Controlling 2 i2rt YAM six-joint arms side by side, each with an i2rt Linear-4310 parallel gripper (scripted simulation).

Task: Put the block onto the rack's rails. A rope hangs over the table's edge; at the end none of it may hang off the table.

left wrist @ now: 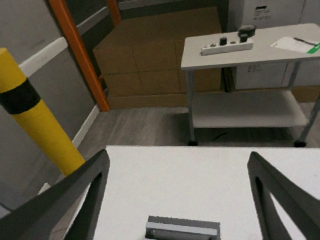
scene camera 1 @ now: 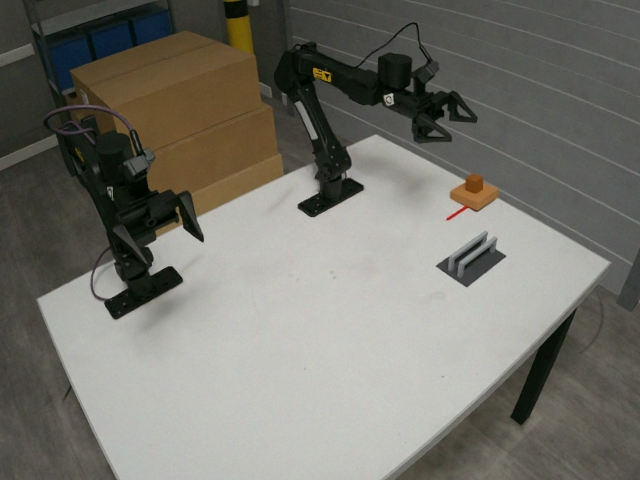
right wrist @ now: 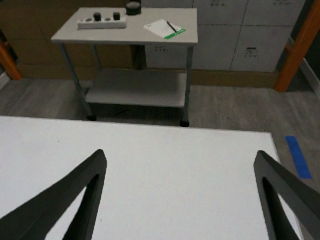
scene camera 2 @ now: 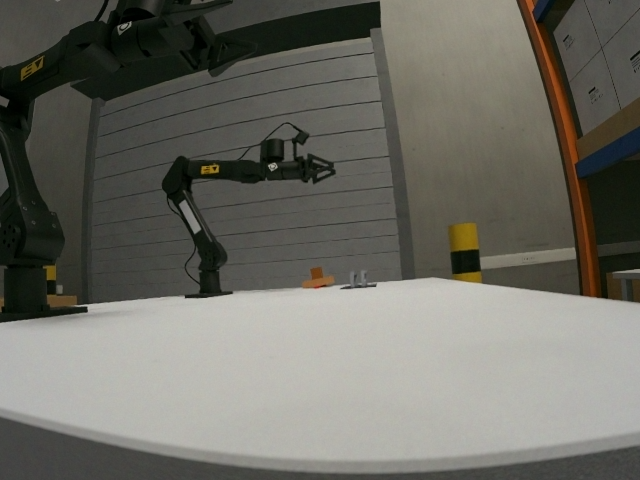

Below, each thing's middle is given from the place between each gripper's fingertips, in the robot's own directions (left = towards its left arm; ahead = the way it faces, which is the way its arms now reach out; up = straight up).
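Left hand (scene camera 1: 464, 129): far above the orange block (scene camera 1: 473, 193), far to the right of it and a fair way past it. Rack (scene camera 1: 466, 271): 340 mm below my left hand, 50 mm ahead of it, 40 mm to the left of it.
Right hand (scene camera 2: 246, 25): 35 cm above the rack, 66 cm to the right of it, 7 cm short of it. Orange block: far below my right hand, far to the left of it, a fair way behind it.
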